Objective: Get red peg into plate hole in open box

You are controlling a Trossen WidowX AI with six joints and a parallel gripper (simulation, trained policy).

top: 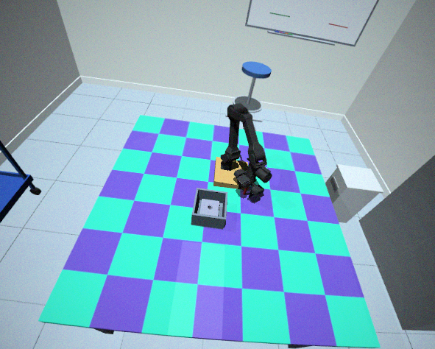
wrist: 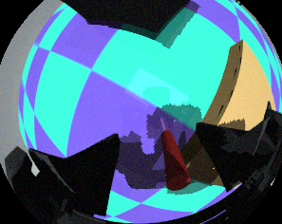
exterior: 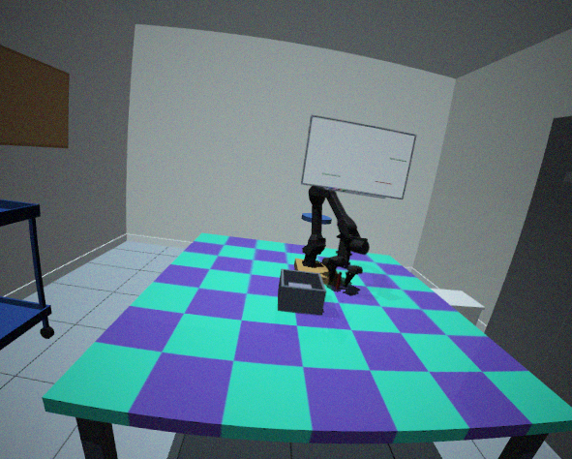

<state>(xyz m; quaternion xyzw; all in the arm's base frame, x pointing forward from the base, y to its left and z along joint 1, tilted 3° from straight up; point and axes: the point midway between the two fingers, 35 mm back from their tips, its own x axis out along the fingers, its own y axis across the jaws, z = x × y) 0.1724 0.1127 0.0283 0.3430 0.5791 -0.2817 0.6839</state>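
The grey plate lies 14 cm ahead of my gripper tip, 18 cm to the right of it and 2 cm above it. Also, from my gripper tip: open box: 14 cm ahead, 18 cm to the right; then red peg: 2 cm behind, 1 cm to the left, 1 cm above.
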